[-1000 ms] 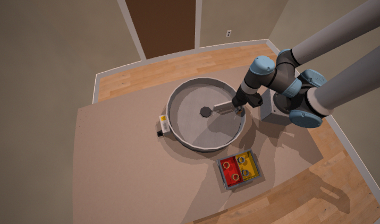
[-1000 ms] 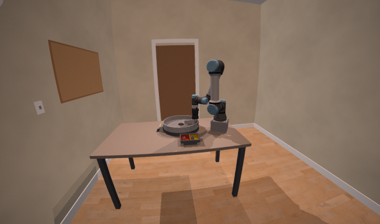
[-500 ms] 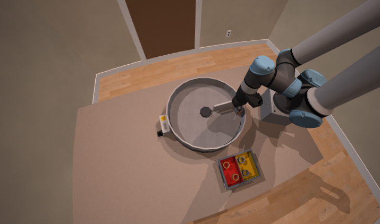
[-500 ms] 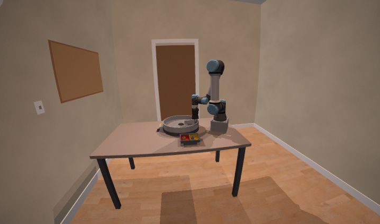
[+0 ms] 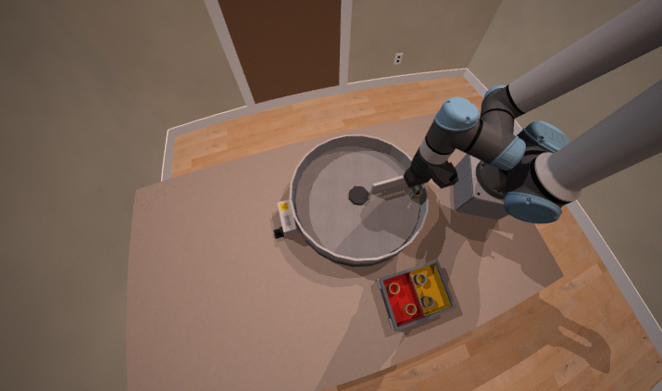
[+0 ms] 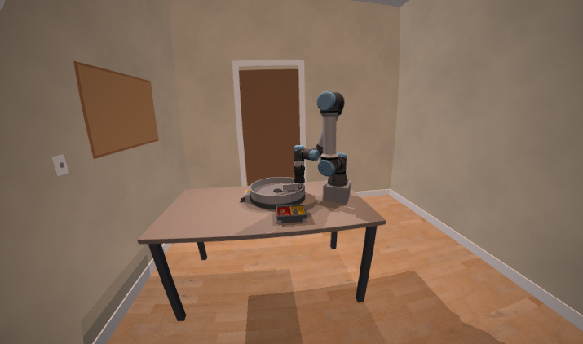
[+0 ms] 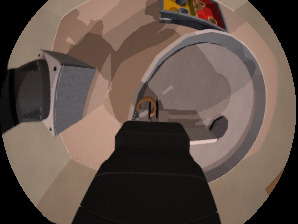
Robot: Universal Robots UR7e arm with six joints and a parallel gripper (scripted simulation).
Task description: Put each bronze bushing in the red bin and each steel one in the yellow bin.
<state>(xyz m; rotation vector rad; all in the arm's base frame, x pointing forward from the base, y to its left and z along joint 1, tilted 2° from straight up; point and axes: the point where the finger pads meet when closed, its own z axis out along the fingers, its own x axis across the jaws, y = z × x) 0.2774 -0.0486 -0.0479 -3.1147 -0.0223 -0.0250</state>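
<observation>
My gripper is now 280 mm to the right of the red bin, 100 mm short of it and 50 mm above it. Also, from my hand: turntable (170 mm ahead, 50 mm to the right, 20 mm below).
</observation>
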